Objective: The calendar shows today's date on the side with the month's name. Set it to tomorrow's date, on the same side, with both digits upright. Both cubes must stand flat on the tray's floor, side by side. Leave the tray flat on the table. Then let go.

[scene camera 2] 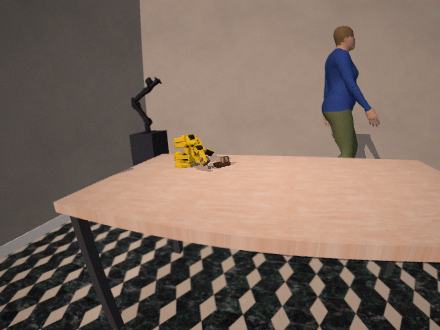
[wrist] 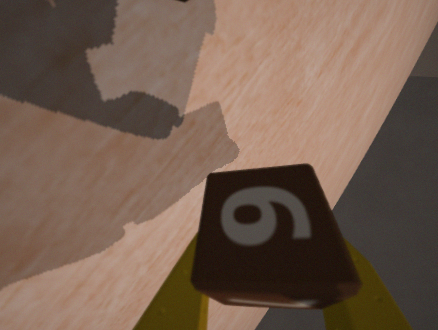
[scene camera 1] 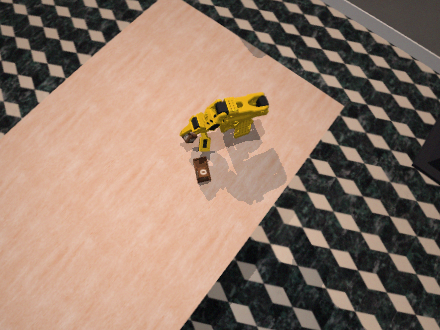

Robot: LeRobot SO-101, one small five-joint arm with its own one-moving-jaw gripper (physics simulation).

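Seen in the pictures: hand, its tool point: (scene camera 2: pixel 203 165) (wrist: pixel 221 227) (scene camera 1: pixel 189 135); arm's base, origin of its link: (scene camera 2: pixel 188 165) (scene camera 1: pixel 232 127).
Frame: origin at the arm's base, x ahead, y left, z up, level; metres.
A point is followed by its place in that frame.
My gripper (scene camera 1: pixel 188 139) @[x 0.122, y -0.086, z 0.029 m] (scene camera 2: pixel 206 162) (wrist: pixel 274 270) is shut on a dark brown digit cube (wrist: pixel 265 260), with a jaw on each of its two sides. In the wrist view a white 6- or 9-shaped digit lies sideways on the cube's near face; its other digits are hidden or unreadable. The small brown tray (scene camera 1: pixel 200 161) @[x 0.164, y -0.006, z 0.010 m] (scene camera 2: pixel 218 165) @[x 0.177, y -0.025, z 0.012 m] lies on the table, a little apart from the gripper. Another brown cube (scene camera 1: pixel 203 173) @[x 0.195, y 0.034, z 0.045 m] (scene camera 2: pixel 225 159) @[x 0.202, y 0.014, z 0.034 m] is at one end of it, with a white 0 on top. The month's name and the front digits cannot be read.
The pale wooden table (scene camera 1: pixel 125 175) @[x 0.350, y -0.166, z 0.000 m] (scene camera 2: pixel 280 200) @[x 0.501, y -0.368, z 0.000 m] (wrist: pixel 280 120) @[x 0.200, y -0.114, z 0.000 m] carries the arm and tray. Its edge shows beyond the held cube in the wrist view. A black arm on a dark pedestal (scene camera 2: pixel 149 145) and a person (scene camera 2: pixel 342 90) are behind the table.
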